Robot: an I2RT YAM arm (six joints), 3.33 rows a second.
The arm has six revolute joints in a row. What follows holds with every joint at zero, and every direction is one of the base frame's. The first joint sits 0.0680 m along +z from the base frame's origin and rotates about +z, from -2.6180 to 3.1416 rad. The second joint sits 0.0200 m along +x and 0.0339 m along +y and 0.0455 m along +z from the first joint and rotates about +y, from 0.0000 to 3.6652 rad. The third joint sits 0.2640 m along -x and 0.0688 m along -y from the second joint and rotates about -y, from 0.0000 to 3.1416 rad. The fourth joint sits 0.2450 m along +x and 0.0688 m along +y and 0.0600 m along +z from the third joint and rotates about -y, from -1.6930 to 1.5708 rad. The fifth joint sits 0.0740 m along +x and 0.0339 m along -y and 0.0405 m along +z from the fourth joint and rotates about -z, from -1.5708 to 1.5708 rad. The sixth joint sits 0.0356 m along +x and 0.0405 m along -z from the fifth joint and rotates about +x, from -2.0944 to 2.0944 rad. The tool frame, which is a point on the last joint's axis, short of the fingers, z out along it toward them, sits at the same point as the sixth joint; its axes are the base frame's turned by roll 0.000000, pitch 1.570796 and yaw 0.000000 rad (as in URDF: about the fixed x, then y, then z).
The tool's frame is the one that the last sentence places.
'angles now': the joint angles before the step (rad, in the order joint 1, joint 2, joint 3, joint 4, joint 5, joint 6). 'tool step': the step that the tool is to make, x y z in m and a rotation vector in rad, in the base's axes. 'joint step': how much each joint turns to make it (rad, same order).
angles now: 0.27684 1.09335 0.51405 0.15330 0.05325 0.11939
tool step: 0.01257 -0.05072 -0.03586 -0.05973 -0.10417 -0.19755
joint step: -0.21744 0.12694 -0.13736 0.36146 0.00983 -0.07817
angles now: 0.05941 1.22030 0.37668 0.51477 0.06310 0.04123
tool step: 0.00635 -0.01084 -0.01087 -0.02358 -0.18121 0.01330
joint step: -0.05377 0.14255 -0.06985 0.39438 -0.05803 -0.04436
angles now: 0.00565 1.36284 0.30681 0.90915 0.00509 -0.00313
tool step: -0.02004 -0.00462 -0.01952 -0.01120 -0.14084 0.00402
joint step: -0.02415 0.13341 -0.14003 0.41425 -0.02724 -0.01240
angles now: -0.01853 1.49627 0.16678 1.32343 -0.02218 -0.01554
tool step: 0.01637 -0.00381 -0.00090 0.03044 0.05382 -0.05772
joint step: -0.00716 0.03135 0.06928 -0.09250 0.04955 0.03090
